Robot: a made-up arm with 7 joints.
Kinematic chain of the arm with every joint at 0, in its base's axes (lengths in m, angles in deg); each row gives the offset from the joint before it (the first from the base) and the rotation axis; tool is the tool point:
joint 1: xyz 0 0 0.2 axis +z
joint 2: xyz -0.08 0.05 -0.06 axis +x
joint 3: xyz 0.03 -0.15 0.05 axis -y
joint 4: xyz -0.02 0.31 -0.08 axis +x
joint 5: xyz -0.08 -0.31 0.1 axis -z
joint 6: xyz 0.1 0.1 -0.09 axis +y
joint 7: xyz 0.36 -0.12 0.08 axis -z
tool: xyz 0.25 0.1 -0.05
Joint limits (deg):
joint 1: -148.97..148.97
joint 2: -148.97..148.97
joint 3: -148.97..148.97
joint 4: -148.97..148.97
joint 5: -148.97..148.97
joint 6: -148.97..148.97
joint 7: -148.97..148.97
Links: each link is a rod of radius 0.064 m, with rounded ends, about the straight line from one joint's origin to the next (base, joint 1, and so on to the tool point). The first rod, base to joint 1, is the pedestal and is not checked.
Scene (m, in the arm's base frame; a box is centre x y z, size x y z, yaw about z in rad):
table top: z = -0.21
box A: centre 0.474 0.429 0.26 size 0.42 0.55 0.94 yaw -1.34
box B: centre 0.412 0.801 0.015 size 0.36 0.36 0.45 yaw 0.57
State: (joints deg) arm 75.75 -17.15 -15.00 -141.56 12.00 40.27 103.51
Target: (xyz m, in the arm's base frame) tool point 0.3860 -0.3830 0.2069
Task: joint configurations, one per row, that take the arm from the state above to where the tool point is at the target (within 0.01 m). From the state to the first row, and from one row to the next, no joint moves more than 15 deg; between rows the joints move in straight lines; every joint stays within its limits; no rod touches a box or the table.
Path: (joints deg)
1: 70.08 -13.49 -10.47 -128.59 9.99 45.12 102.03
2: 64.41 -9.83 -5.93 -115.62 7.98 49.98 100.55
3: 58.74 -6.17 -1.40 -102.64 5.96 54.83 99.08
4: 53.06 -2.52 3.13 -89.67 3.95 59.69 97.60
5: 48.62 9.06 0.79 -82.91 4.91 66.32 94.76
6: 44.17 20.64 -1.56 -76.14 5.86 72.95 91.92
7: 39.72 32.21 -3.91 -69.38 6.82 79.59 89.09

